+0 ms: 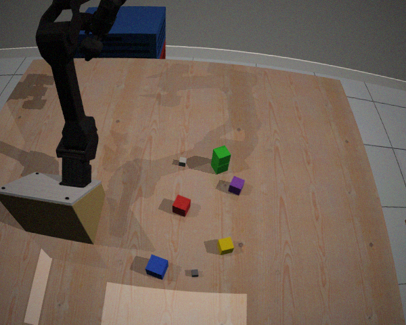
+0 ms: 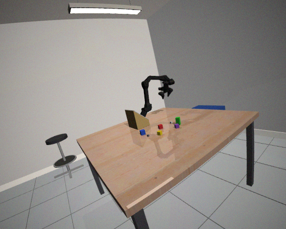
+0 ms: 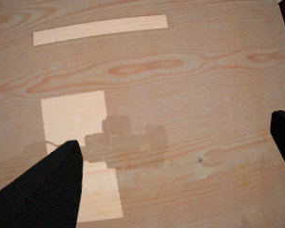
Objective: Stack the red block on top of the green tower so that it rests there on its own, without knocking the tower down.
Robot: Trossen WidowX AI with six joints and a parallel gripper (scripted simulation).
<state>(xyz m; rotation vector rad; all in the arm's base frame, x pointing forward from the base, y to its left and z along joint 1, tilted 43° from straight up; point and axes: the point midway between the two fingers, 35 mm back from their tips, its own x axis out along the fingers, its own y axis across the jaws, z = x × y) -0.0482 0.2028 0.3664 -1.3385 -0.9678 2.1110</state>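
My gripper tip is now 32 cm short of the red block, 39 cm to the left of it and 18 cm above it. The rest, counted from my gripper tip: purple cube (45 cm ahead, 32 cm to the right, 18 cm below); then yellow cube (43 cm ahead, 49 cm to the right, 18 cm below); then blue cube (27 cm ahead, 56 cm to the right, 18 cm below).
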